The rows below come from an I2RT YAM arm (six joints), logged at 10 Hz.
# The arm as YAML. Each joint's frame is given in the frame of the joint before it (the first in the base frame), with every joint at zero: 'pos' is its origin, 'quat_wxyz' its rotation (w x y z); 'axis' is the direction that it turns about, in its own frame. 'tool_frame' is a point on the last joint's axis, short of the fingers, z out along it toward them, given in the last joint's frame.
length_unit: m
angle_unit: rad
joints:
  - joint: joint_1
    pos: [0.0, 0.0, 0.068]
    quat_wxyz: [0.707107, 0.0, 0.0, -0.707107]
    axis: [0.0, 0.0, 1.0]
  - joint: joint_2
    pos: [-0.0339, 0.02, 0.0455]
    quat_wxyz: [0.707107, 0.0, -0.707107, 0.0]
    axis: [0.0, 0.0, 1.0]
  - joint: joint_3
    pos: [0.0, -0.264, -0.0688]
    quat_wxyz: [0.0, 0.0, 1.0, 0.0]
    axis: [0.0, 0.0, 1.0]
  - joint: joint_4
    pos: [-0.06, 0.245, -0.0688]
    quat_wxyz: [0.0, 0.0, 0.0, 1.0]
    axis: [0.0, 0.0, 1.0]
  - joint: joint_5
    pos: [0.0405, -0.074, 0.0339]
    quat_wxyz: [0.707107, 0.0, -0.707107, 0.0]
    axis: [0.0, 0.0, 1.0]
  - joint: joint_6
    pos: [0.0, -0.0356, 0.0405]
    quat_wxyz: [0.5, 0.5, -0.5, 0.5]
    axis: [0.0, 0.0, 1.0]
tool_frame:
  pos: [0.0, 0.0, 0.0]
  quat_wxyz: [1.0, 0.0, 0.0, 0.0]
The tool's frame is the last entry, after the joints.
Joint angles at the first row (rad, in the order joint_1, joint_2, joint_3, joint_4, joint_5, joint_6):
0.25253 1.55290 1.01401 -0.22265 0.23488 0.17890
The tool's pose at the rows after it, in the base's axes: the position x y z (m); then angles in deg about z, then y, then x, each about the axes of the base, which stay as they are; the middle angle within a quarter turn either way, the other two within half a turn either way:
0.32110, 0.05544, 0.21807, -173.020, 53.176, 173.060
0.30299, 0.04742, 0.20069, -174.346, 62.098, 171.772
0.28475, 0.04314, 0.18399, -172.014, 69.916, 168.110
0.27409, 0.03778, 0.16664, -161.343, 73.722, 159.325
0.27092, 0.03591, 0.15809, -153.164, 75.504, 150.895
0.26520, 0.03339, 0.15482, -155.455, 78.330, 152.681
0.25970, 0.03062, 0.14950, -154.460, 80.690, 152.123
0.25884, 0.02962, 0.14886, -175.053, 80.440, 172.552
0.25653, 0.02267, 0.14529, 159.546, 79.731, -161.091
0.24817, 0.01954, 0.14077, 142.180, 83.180, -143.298
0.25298, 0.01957, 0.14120, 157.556, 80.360, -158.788
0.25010, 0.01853, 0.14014, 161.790, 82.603, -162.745
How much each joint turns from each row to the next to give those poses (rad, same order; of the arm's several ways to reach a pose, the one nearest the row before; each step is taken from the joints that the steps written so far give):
-0.05679 -0.03860 -0.11588 0.18165 -0.00616 -0.03480
-0.01433 -0.05340 -0.18929 0.29767 -0.00146 -0.08646
-0.00169 -0.01911 -0.16273 0.28578 0.01253 -0.05146
-0.00924 0.03739 -0.10353 0.21908 0.02363 0.01823
-0.00189 0.04281 -0.04093 0.12880 0.02295 -0.01183
-0.01061 0.01075 -0.04022 0.09450 -0.03808 -0.02323
-0.01071 0.02753 -0.03983 0.10673 -0.02686 -0.00311
-0.01228 -0.01355 -0.00136 -0.03253 -0.06677 -0.00567
-0.04219 0.00696 -0.01729 0.02215 -0.12100 0.00321
-0.01303 0.04802 -0.05355 0.17576 -0.02528 0.00091
-0.00002 -0.02841 0.03061 -0.12044 0.00976 0.00150
0.00002 0.01917 -0.01921 0.07179 0.02283 0.00460

